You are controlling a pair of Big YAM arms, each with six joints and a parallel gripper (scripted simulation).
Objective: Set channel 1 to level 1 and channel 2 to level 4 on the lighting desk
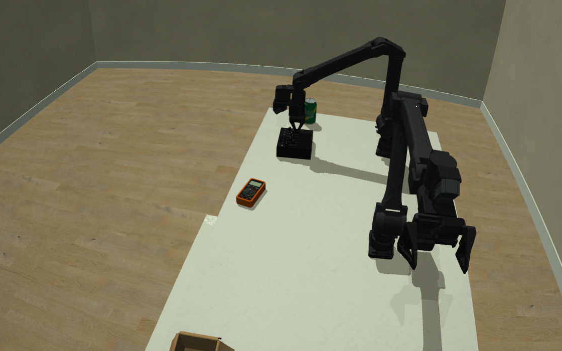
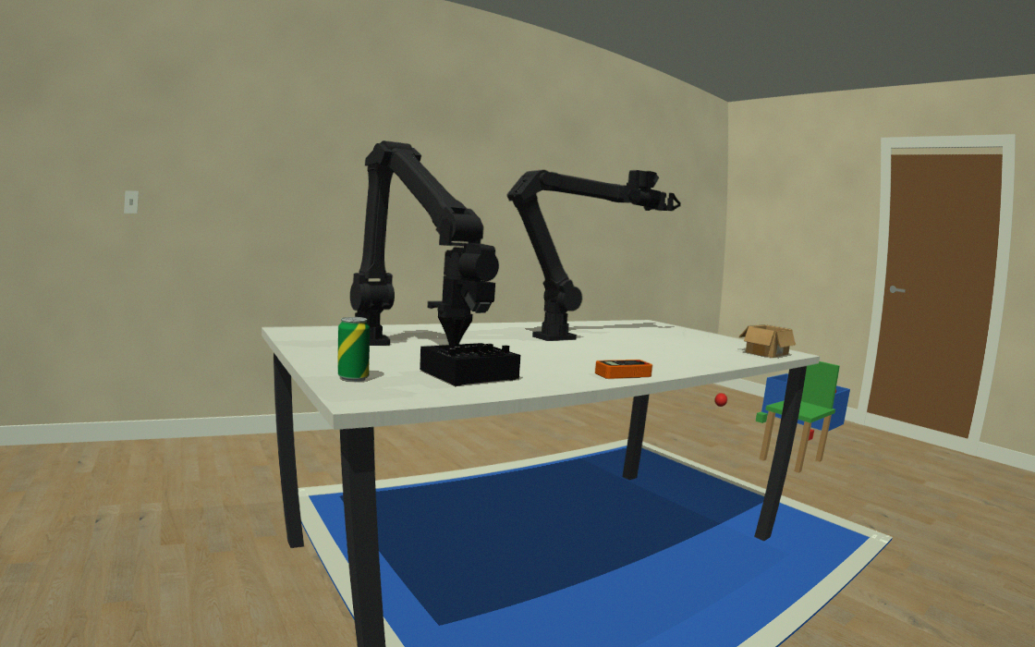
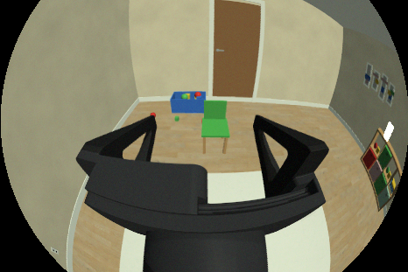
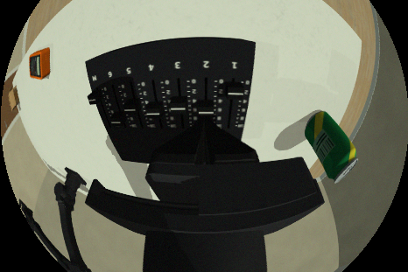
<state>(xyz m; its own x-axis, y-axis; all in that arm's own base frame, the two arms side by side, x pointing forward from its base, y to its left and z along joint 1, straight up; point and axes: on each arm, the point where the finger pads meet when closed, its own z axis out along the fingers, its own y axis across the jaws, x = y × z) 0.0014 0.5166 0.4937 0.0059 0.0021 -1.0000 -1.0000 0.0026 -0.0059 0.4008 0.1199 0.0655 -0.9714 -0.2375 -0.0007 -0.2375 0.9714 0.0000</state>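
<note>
My right hand is 2 cm short of the channel 2 fader cap. The rest, counted from my right hand: channel 1 fader cap: 4 cm ahead, 2 cm to the right; then orange multimeter: 9 cm ahead, 40 cm to the left, 5 cm below; then can: 2 cm behind, 21 cm to the right.
</note>
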